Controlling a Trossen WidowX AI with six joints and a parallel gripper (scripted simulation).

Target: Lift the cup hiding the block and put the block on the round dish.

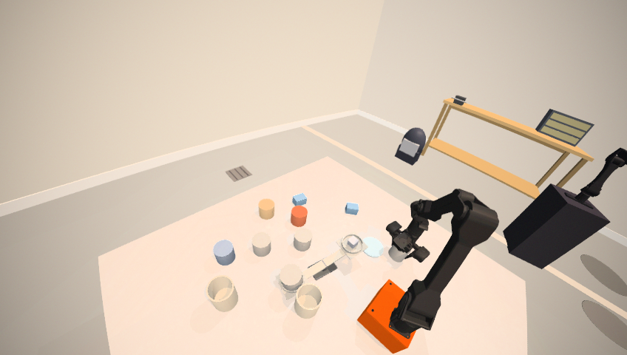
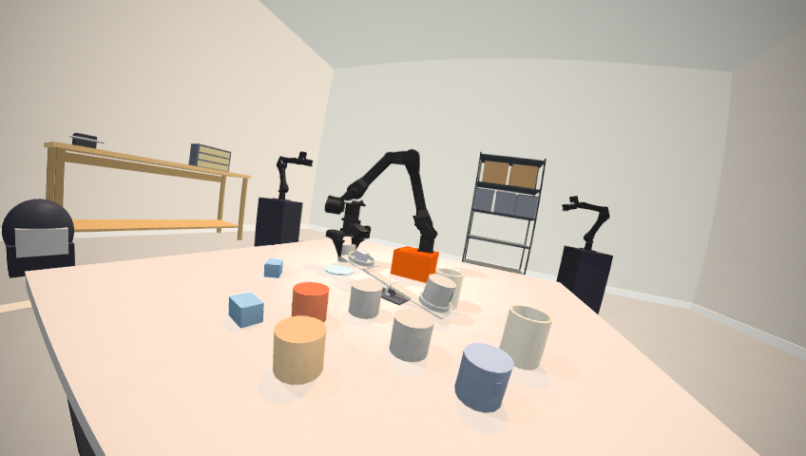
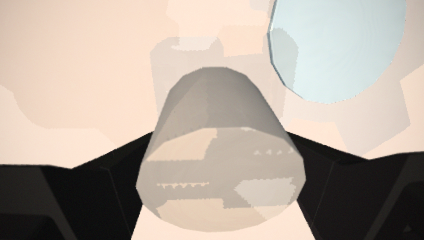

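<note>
My gripper tip is now 110 mm short of the round white dish, 30 mm above it and 20 mm to the right of it. From my gripper tip the other things lie so: tan cup: 560 mm ahead, 160 mm to the left, 10 mm above; then balance beam: 240 mm ahead, 230 mm to the left, 10 mm above; then red cup: 440 mm ahead, 90 mm to the left, 10 mm above.
</note>
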